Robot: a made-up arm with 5 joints.
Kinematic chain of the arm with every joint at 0, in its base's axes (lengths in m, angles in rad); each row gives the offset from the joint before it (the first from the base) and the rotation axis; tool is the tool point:
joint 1: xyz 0 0 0.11 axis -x
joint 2: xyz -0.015 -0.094 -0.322 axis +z
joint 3: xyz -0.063 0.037 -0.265 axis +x
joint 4: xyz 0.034 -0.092 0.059 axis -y
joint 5: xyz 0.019 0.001 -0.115 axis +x
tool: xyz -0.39 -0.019 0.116
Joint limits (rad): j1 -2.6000..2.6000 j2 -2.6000..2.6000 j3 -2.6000..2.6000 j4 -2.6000..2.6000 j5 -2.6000..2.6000
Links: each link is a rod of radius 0.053 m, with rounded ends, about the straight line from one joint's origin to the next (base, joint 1, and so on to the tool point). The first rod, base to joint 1, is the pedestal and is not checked.
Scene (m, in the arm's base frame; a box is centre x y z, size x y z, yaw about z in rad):
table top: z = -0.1
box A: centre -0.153 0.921 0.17 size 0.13 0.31 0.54 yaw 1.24
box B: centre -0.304 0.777 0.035 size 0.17 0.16 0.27 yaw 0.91
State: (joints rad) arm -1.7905 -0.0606 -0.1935 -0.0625 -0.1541
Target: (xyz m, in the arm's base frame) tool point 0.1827 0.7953 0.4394
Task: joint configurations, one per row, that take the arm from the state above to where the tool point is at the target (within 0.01 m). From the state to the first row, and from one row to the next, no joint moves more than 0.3 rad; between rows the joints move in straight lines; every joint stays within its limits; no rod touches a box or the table.
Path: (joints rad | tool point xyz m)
1: -2.0010 0.0010 -0.1941 0.0740 -0.0257 | -0.4140 0.5504 0.1909
2: -2.2115 0.0626 -0.1947 0.2105 0.1027 | -0.4003 0.5898 0.2945
3: -2.4220 0.1241 -0.1952 0.3470 0.2311 | -0.3741 0.6051 0.4207
4: -2.4814 0.3614 -0.2225 0.6147 0.1741 | -0.2794 0.6954 0.4724
5: -2.5407 0.5986 -0.2498 0.8824 0.1172 | -0.1540 0.7346 0.5499
6: -2.6000 0.8359 -0.2770 1.1500 0.0603 | -0.0231 0.7073 0.6463
7: -2.4987 1.0192 -0.2856 1.1417 0.3003 | 0.0471 0.7599 0.5623
8: -2.3974 1.2024 -0.2941 1.1333 0.5404 | 0.1186 0.7872 0.4917
9: -2.2961 1.3857 -0.3027 1.1249 0.7804 | 0.1827 0.7953 0.4394

